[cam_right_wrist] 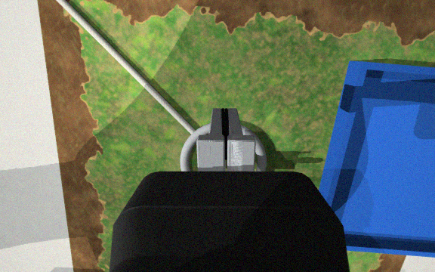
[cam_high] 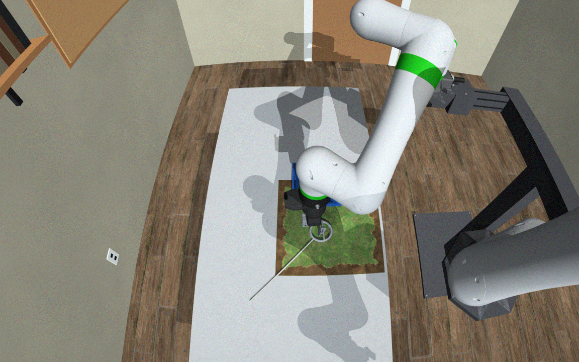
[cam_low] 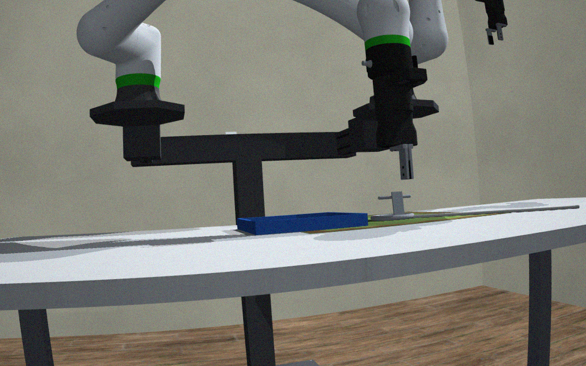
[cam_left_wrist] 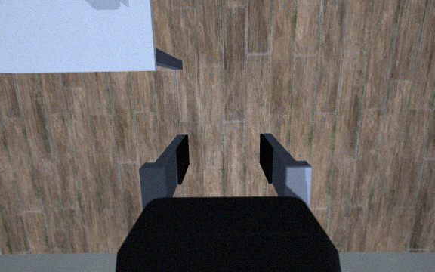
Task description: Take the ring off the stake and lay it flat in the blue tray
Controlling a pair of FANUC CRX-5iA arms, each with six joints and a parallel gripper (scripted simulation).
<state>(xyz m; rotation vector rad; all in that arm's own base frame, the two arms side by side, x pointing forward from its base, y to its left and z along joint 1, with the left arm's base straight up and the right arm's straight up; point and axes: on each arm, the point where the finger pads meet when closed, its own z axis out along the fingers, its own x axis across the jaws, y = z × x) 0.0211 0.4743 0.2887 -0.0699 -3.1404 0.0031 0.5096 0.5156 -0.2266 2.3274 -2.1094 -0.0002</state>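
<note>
The grey stake is 60 mm behind my right hand, 10 mm to the left of it and 60 mm below it. Round my right hand: blue tray: 50 mm behind, 210 mm to the right, 90 mm below; grey ring: 60 mm behind, 90 mm below; mat: 100 mm behind, 30 mm to the right, 110 mm below.
</note>
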